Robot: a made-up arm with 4 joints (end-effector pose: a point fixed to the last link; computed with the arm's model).
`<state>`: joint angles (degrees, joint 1 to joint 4).
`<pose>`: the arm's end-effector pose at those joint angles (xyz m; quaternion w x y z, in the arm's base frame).
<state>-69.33 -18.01 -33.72 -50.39</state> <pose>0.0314 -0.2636 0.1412 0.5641 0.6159 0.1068 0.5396</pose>
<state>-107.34 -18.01 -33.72 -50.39</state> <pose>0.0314 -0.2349 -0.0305 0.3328 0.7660 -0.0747 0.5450</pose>
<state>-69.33 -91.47 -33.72 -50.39</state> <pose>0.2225 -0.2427 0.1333 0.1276 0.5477 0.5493 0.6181</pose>
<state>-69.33 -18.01 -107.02 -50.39</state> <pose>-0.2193 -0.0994 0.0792 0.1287 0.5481 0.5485 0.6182</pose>
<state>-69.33 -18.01 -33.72 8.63</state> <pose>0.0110 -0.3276 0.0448 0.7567 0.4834 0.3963 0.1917</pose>
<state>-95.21 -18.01 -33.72 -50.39</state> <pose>0.0314 -0.2565 0.0217 0.4118 0.7265 -0.0167 0.5498</pose>
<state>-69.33 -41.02 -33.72 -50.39</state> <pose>0.0922 -0.2827 0.1484 0.4445 0.6215 0.2593 0.5906</pose>
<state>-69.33 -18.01 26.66 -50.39</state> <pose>-0.0215 -0.4997 0.2302 0.7604 0.4868 -0.2976 0.3103</pose>
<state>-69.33 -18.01 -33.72 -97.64</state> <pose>-0.0041 -0.2787 0.2286 0.3005 0.6070 -0.1490 0.7204</pose>
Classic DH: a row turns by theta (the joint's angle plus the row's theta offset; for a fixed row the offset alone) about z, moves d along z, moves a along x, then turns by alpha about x. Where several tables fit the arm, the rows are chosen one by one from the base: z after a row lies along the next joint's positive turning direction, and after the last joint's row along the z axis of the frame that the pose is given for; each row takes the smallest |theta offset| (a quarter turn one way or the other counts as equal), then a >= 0, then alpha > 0; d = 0 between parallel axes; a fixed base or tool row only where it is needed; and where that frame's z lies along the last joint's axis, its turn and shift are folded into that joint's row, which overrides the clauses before.
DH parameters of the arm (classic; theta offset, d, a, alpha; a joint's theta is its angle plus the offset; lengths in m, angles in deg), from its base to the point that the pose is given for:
base (fixed): -90 0.097 0 90
joint 1: 90 -0.112 0.123 90
joint 2: 73.83 0 0.3915 0
joint 3: 16.17 0.079 -0.098 -90
joint 4: 37.16 0 -0.1192 180
tool (fixed): -142.84 0.141 0 0

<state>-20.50 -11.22 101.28 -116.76</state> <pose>-0.3767 -0.1121 0.5061 0.4718 -0.5269 -0.4721 0.5262</pose>
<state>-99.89 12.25 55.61 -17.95</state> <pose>-0.3298 -0.3717 -0.0878 0.5941 0.5713 -0.4539 -0.3387</pose>
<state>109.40 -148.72 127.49 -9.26</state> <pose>0.7306 0.3116 0.1302 0.5783 -0.7910 0.1709 -0.1040</pose>
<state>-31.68 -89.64 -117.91 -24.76</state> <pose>-0.0367 -0.3379 0.4453 0.2806 -0.1368 -0.9266 -0.2098</pose>
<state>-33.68 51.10 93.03 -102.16</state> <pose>-0.4118 0.0954 0.0062 0.3996 -0.6524 -0.6415 0.0562</pose>
